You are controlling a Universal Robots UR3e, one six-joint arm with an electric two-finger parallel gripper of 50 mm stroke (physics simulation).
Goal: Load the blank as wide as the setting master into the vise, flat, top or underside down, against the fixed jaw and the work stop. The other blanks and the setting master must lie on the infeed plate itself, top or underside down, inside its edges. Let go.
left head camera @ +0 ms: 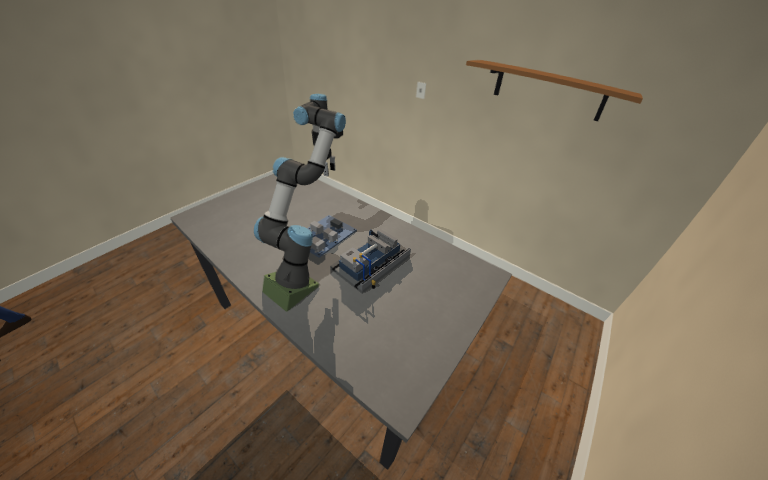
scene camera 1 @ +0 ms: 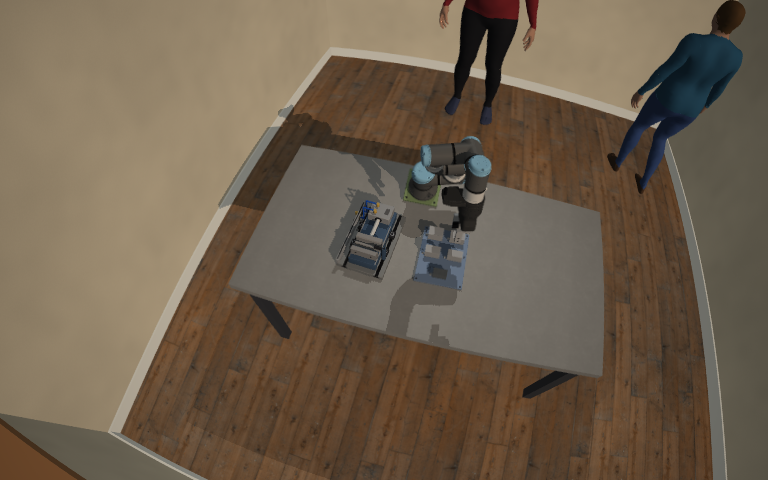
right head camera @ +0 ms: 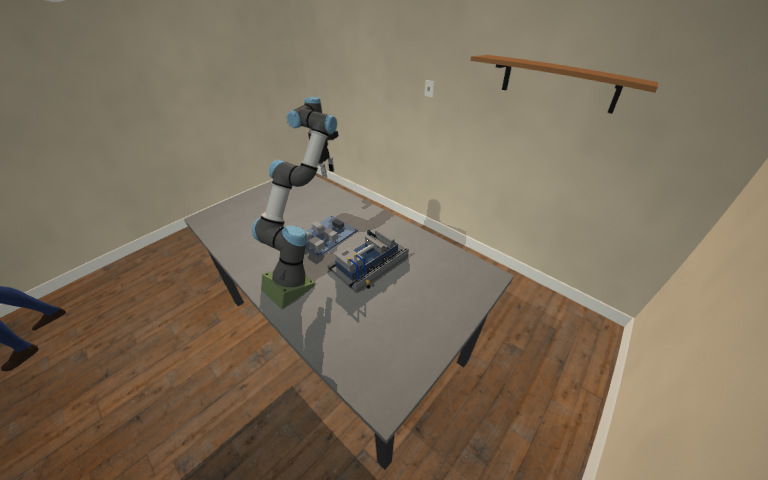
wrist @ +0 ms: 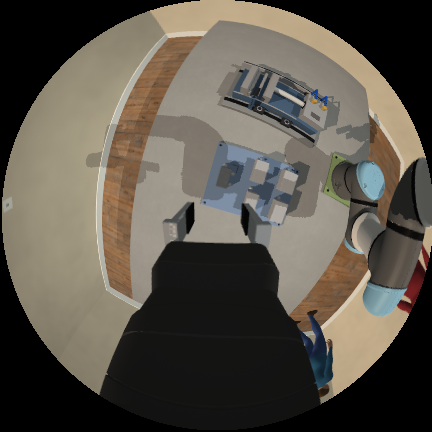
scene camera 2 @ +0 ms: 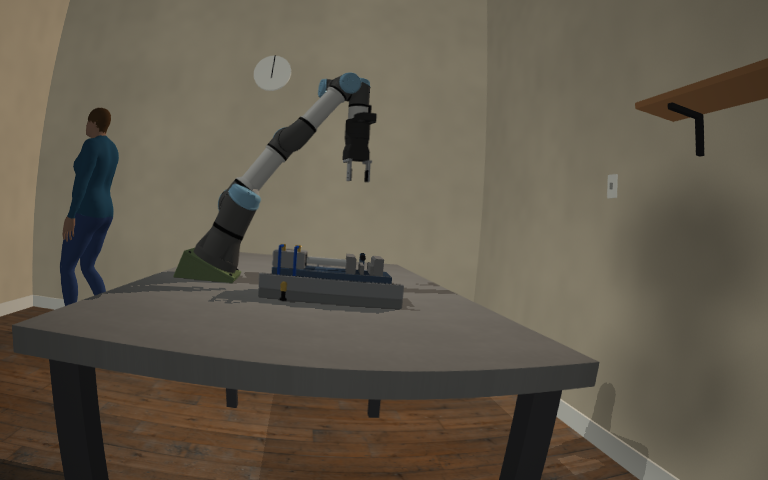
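The infeed plate is blue. It bears several light grey blanks and a dark grey block, seemingly the setting master. Their exact widths and resting faces cannot be told. The vise stands beside the plate, with two light grey jaw blocks and a small black-topped part between them. Which jaw is fixed cannot be told. My gripper is open and empty, pointing down high above the table.
The vise is flanked by a long grey rail and carries two blue upright hoses at one end. The green robot base stands near the table edge. Two people stand off the table.
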